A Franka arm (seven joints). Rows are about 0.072 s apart.
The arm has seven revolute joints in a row. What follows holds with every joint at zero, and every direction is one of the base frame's. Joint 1 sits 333 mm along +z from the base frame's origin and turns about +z. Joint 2 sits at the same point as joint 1 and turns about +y. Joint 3 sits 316 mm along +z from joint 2 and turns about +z. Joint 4 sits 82.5 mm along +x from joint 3 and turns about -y. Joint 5 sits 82.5 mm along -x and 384 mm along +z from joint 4 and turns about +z. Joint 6 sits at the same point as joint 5 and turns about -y. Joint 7 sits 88 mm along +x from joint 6 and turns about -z. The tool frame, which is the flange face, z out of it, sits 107 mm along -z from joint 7; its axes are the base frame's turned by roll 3.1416, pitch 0 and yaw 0 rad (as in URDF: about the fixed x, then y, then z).
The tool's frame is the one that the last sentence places.
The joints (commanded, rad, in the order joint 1, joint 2, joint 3, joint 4, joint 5, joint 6, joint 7), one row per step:
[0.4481 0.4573 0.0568 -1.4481 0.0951 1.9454 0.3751]
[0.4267 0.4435 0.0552 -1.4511 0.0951 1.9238 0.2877]
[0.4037 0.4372 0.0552 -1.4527 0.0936 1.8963 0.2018]
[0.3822 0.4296 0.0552 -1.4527 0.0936 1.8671 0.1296]
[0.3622 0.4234 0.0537 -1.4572 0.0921 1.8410 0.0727]
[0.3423 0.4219 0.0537 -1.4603 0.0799 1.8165 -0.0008]
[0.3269 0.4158 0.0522 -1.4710 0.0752 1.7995 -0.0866]
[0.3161 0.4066 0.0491 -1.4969 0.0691 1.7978 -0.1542]
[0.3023 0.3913 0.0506 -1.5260 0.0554 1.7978 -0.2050]
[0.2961 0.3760 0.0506 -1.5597 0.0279 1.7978 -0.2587]
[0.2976 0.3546 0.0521 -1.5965 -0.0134 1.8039 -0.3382]
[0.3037 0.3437 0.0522 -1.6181 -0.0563 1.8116 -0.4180]
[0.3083 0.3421 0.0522 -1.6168 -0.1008 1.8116 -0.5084]
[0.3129 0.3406 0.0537 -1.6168 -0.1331 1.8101 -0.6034]
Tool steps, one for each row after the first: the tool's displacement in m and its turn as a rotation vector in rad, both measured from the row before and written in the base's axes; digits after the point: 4 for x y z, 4 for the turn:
[0.0037 -0.0154 0.0061 -0.0039 -0.0011 0.0665]
[0.0037 -0.0156 0.0011 -0.0081 0.0104 0.0660]
[0.0027 -0.0146 0.0027 -0.0051 0.0123 0.0535]
[0.0021 -0.0146 -0.0002 -0.0075 0.0163 0.0386]
[0.0025 -0.0143 -0.0026 -0.0138 0.0139 0.0594]
[0.0004 -0.0120 -0.0023 -0.0036 0.0128 0.0717]
[-0.0015 -0.0105 -0.0062 -0.0053 0.0111 0.0560]
[-0.0027 -0.0107 -0.0035 -0.0103 0.0065 0.0430]
[-0.0048 -0.0081 -0.0057 -0.0236 0.0075 0.0572]
[-0.0069 -0.0038 -0.0027 -0.0284 -0.0028 0.0971]
[-0.0039 -0.0007 -0.0023 -0.0280 -0.0059 0.1017]
[0.0005 -0.0006 0.0018 -0.0270 -0.0077 0.1107]
[-0.0005 0.0010 0.0011 -0.0180 0.0027 0.1116]

